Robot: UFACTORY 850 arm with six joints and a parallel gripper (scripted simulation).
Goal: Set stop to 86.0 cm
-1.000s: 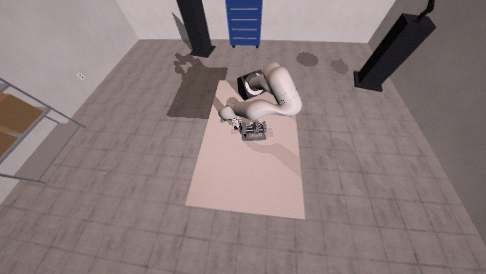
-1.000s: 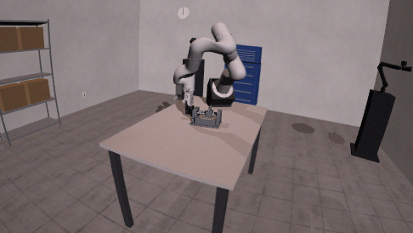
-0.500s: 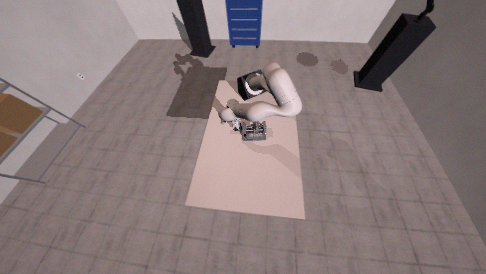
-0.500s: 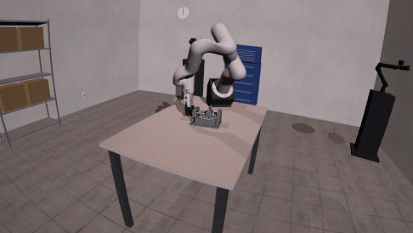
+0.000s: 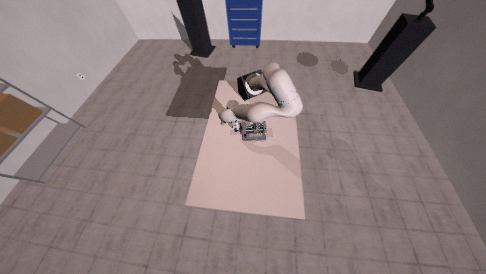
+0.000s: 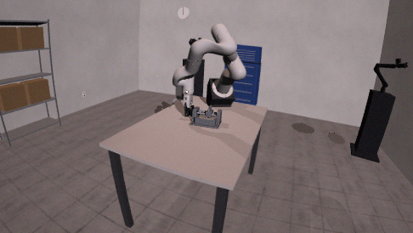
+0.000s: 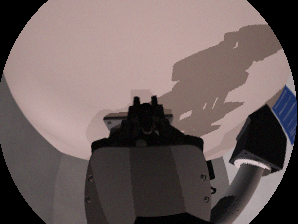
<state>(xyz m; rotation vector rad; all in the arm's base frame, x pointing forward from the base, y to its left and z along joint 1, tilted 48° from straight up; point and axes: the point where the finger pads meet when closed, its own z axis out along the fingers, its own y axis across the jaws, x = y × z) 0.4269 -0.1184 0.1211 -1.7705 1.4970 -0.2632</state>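
Right now my hand is 10 mm to the right of the thin dark lever.
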